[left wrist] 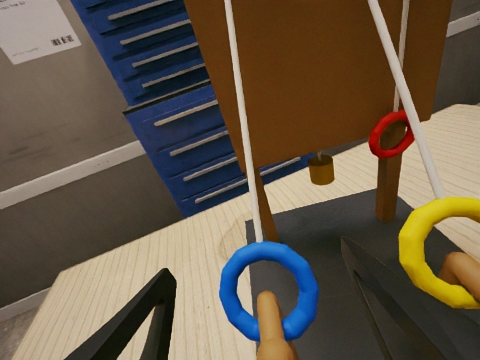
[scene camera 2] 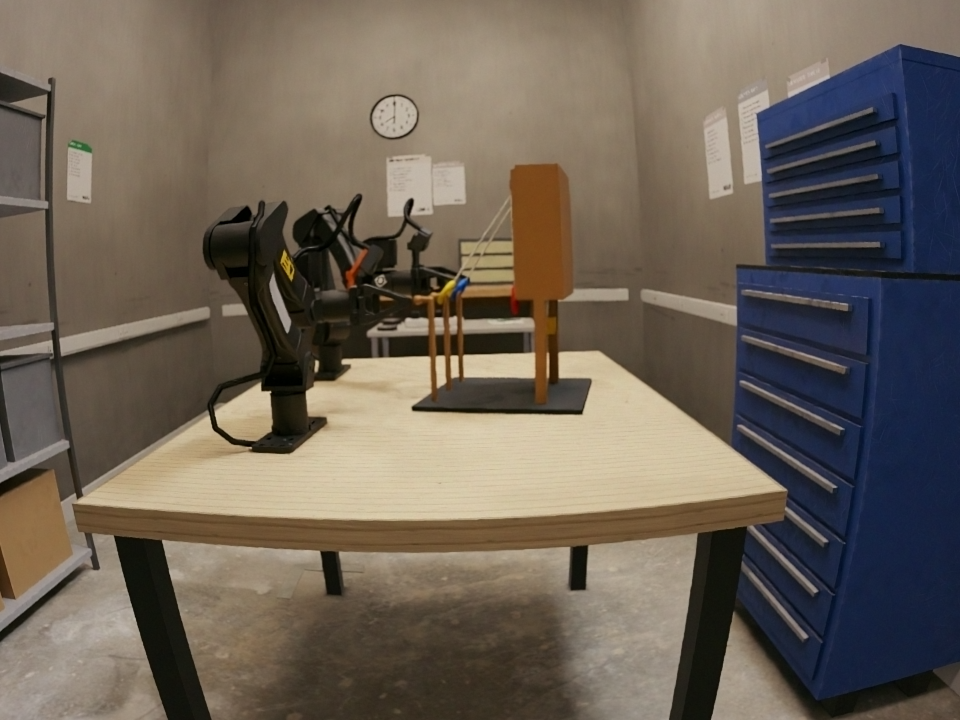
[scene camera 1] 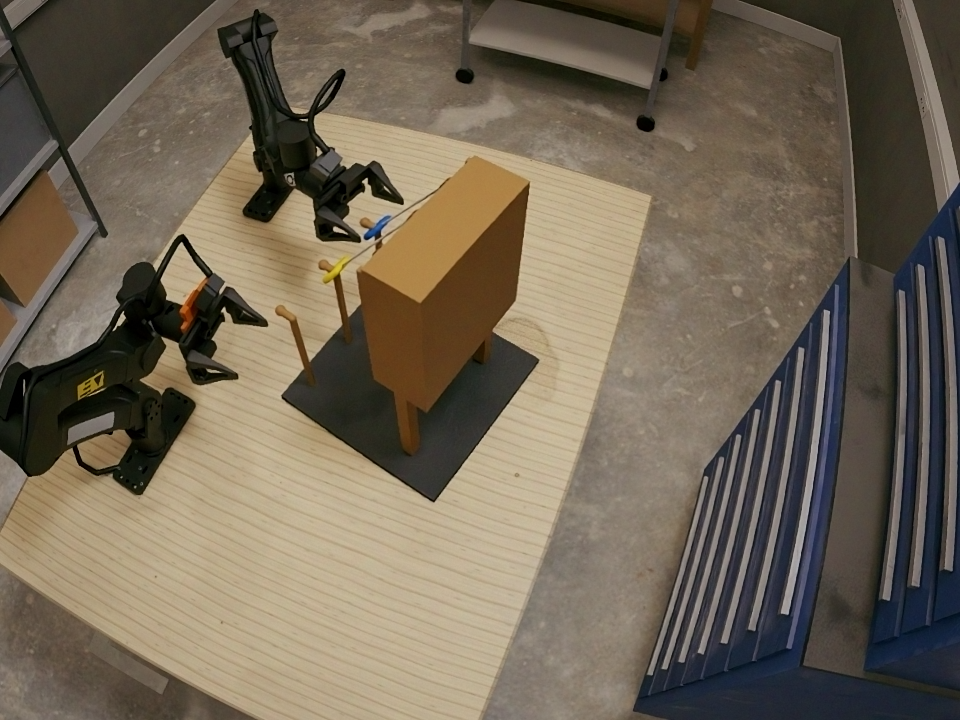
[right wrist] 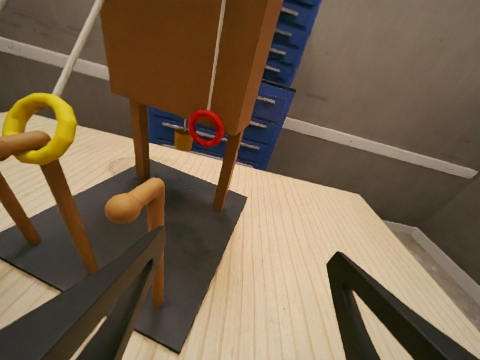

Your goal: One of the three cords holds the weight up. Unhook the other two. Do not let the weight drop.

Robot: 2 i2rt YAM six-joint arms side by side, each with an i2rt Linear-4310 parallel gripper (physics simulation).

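Where they show: left gripper, fingertip midpoint: [left wrist: 250, 260] [scene camera 2: 463, 281] [scene camera 1: 382, 220]; right gripper, fingertip midpoint: [scene camera 2: 409, 302] [scene camera 1: 252, 349] [right wrist: 251, 245]; left arm's base, link origin: [scene camera 2: 331, 374] [scene camera 1: 280, 185]; right arm's base, link origin: [scene camera 2: 292, 436] [scene camera 1: 154, 441].
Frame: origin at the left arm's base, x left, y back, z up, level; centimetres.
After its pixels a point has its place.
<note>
The blue ring [scene camera 1: 376, 227] {x -20.3, y -35.3, z 22.7 cm} [left wrist: 230, 287] {x -17.0, y -35.0, z 21.6 cm} is around its peg, its cord running up to the brown box [scene camera 1: 449, 224] {x -32.9, y -52.6, z 44.4 cm} [scene camera 2: 538, 232] {x -43.0, y -50.1, z 31.7 cm} [left wrist: 325, 75] {x -31.5, y -47.8, z 27.6 cm}. The yellow ring [scene camera 1: 334, 270] {x -29.8, y -33.3, z 22.7 cm} [left wrist: 412, 245] {x -26.2, y -33.1, z 21.7 cm} [right wrist: 66, 125] {x -30.7, y -32.3, z 21.7 cm} is around the middle peg, on a slanting cord. The red ring [left wrist: 375, 140] {x -35.3, y -45.5, z 19.9 cm} [right wrist: 220, 129] {x -39.9, y -45.1, z 20.2 cm} hangs from its cord against the box, off its bare peg [scene camera 1: 300, 348] {x -38.6, y -30.5, z 12.8 cm} [right wrist: 124, 207] {x -38.0, y -27.4, z 20.6 cm}. The brass weight [left wrist: 321, 171] {x -31.6, y -50.5, z 14.9 cm} [right wrist: 183, 140] {x -32.9, y -50.4, z 14.7 cm} hangs below the box, above the table. My left gripper [scene camera 1: 379, 220] {x -18.5, y -35.4, z 22.5 cm} [left wrist: 250, 260] {x -18.5, y -35.4, z 22.5 cm} is open, fingers apart on both sides of the blue ring. My right gripper [scene camera 1: 249, 350] {x -45.0, y -27.2, z 20.1 cm} [right wrist: 251, 245] {x -45.0, y -27.2, z 20.1 cm} is open and empty, near the bare peg.
The box stands on two legs on a black base plate [scene camera 1: 434, 465] {x -43.3, y -54.5, z 1.0 cm} [scene camera 2: 496, 399] {x -38.1, y -41.8, z 1.0 cm}, which also carries the pegs. The plate lies on the wooden table [scene camera 1: 310, 581] {x -68.6, y -44.6, z 0.0 cm} [scene camera 2: 434, 472] {x -77.4, y -33.6, z 0.0 cm}. Blue drawer cabinets [scene camera 1: 852, 465] [scene camera 2: 915, 465] stand on the floor at the right of the scene views.
</note>
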